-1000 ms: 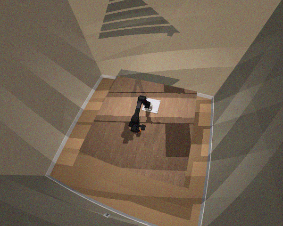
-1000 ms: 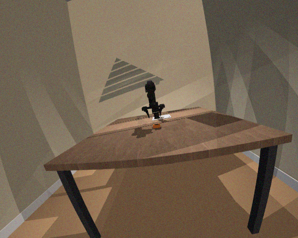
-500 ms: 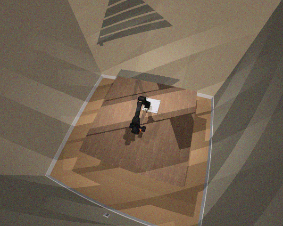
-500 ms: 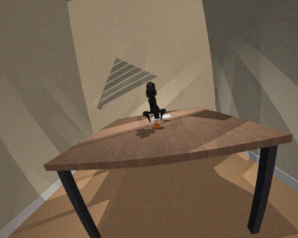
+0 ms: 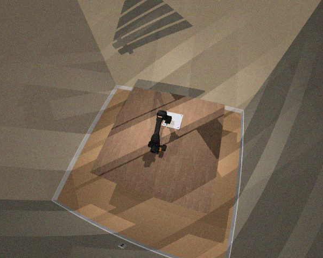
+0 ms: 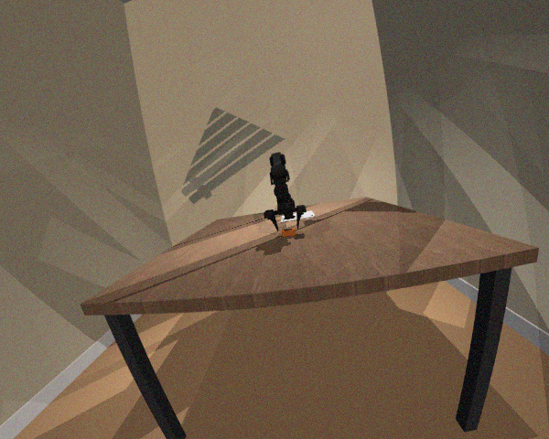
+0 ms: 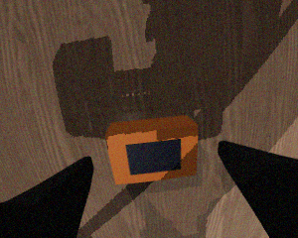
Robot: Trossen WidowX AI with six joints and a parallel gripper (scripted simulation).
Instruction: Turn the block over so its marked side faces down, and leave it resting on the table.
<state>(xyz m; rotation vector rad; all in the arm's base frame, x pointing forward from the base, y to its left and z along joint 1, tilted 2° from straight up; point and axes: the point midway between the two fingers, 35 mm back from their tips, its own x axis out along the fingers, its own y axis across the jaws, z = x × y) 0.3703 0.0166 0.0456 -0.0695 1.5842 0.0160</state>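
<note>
The orange block is 1 cm below my gripper tip.
</note>
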